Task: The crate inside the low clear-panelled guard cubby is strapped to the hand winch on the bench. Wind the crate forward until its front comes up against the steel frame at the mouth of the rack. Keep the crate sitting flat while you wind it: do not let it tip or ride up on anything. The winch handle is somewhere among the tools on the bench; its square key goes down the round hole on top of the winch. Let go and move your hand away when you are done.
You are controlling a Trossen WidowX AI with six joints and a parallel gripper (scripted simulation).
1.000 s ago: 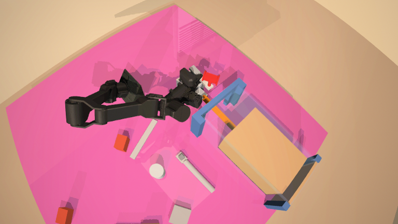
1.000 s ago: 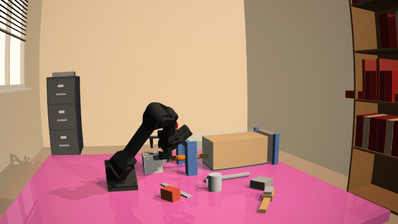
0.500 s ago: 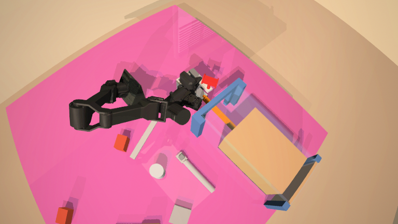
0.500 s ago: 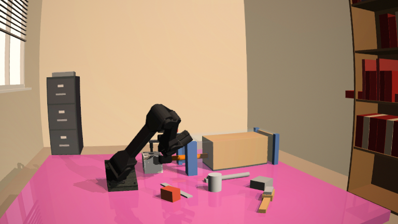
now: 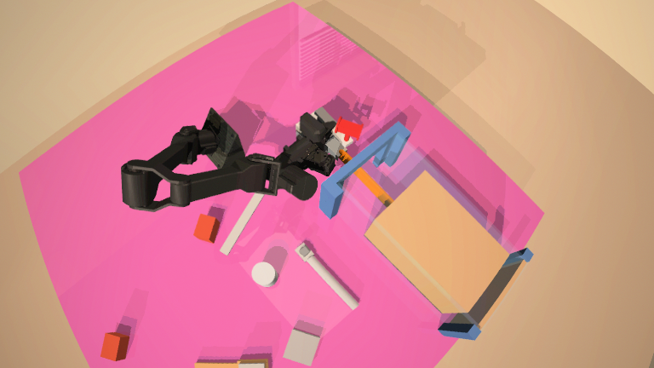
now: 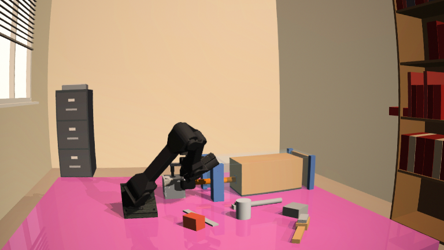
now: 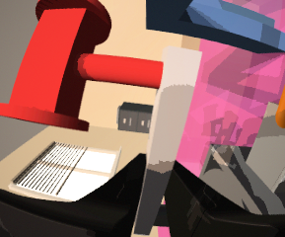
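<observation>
My gripper tip is 5 cm short of the red knob, 4 cm below it and 1 cm to the left of it. The rest, counted from my gripper tip: blue steel frame: 11 cm ahead, 4 cm below; then winch: 11 cm below, 6 cm behind, 2 cm to the right; then winch handle: 2 cm ahead, 1 cm to the right, 1 cm above.
</observation>
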